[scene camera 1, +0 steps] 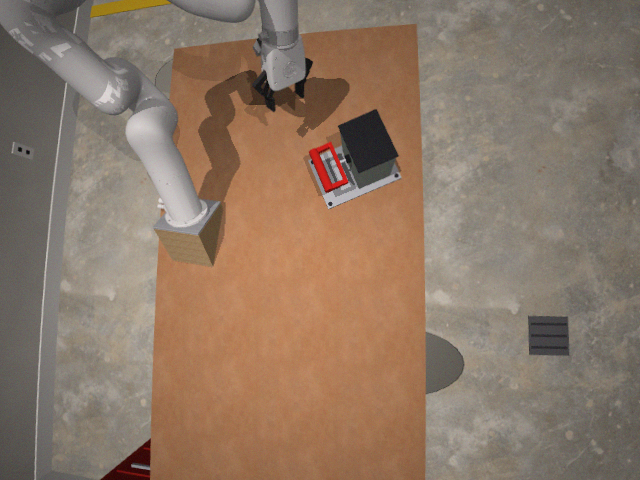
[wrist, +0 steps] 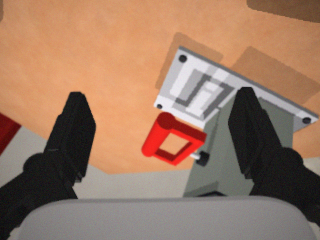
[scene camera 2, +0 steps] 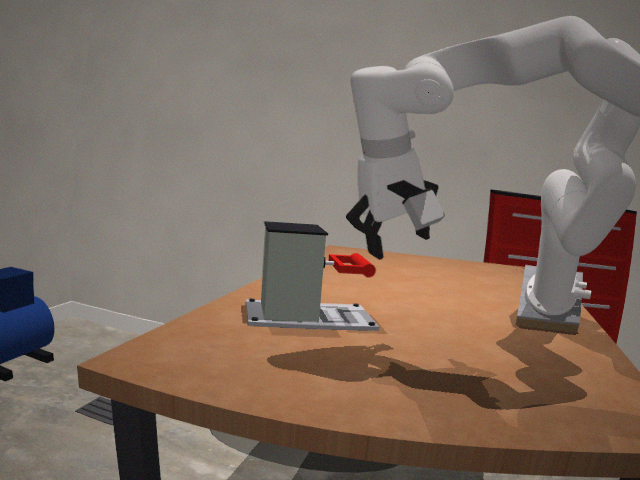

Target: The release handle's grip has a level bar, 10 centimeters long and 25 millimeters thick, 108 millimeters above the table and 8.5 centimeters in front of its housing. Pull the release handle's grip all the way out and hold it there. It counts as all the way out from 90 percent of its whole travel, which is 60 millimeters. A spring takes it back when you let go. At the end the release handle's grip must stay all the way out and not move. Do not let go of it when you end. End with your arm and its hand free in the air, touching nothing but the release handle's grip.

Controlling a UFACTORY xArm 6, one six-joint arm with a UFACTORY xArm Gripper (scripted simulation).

I see my gripper [scene camera 2: 400, 246], a release handle grip [scene camera 2: 360, 265] and a grey base plate [scene camera 2: 332, 316].
My gripper shows as well in scene camera 1 [scene camera 1: 285, 101] and in the wrist view [wrist: 161, 106]. The release handle grip shows as well in scene camera 1 [scene camera 1: 314, 153] and in the wrist view [wrist: 165, 123]. The grey base plate is seen too in scene camera 1 [scene camera 1: 347, 192] and in the wrist view [wrist: 196, 88].
